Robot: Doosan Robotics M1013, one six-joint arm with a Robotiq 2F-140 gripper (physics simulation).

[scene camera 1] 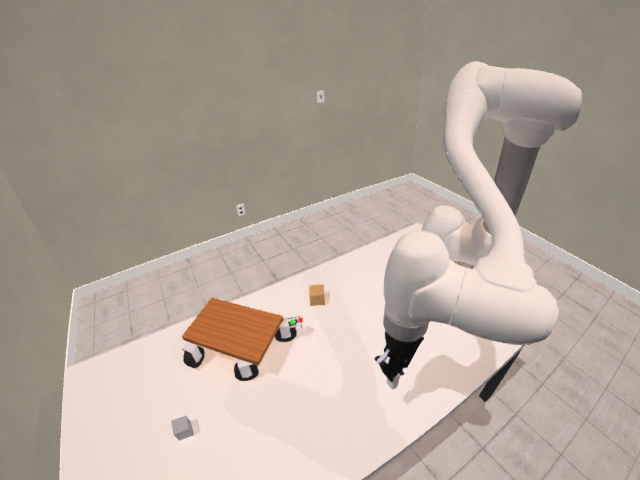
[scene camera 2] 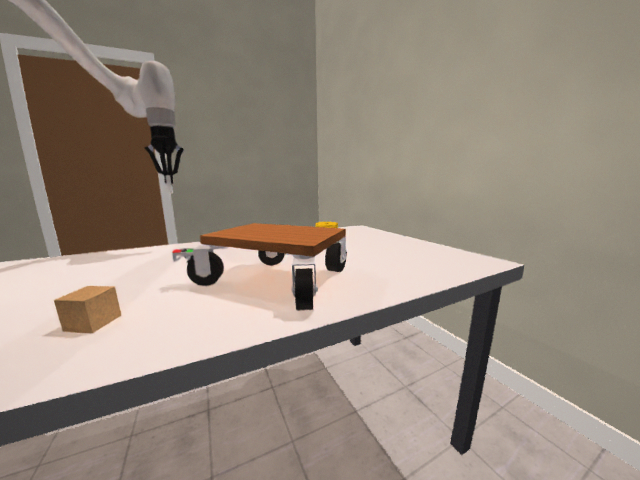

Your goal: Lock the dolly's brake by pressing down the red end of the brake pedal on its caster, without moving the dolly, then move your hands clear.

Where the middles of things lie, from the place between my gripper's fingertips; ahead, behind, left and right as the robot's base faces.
The brown block [scene camera 2: 86, 310] lies 5 cm behind my hand, 56 cm to the right of it and 19 cm below it. Round my hand: dolly [scene camera 2: 204, 268] 30 cm ahead, 49 cm to the right, 16 cm below.
